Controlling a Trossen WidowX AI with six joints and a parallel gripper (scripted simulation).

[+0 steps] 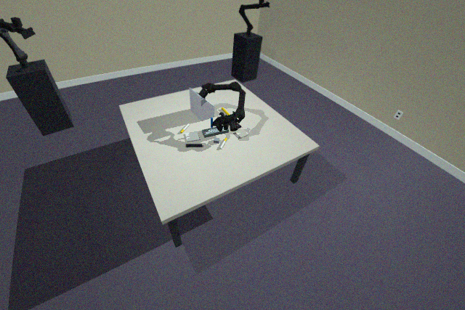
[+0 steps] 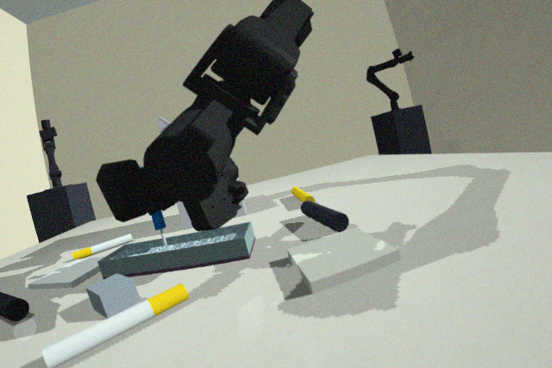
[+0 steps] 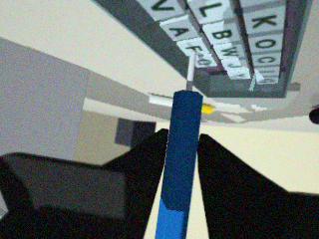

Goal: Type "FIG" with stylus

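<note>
Right now my gripper tip is 6 cm above the F key. Also, from my gripper tip: grey cube: 12 cm ahead, 6 cm below, 3 cm to the right; then blue stylus: 1 cm below.
</note>
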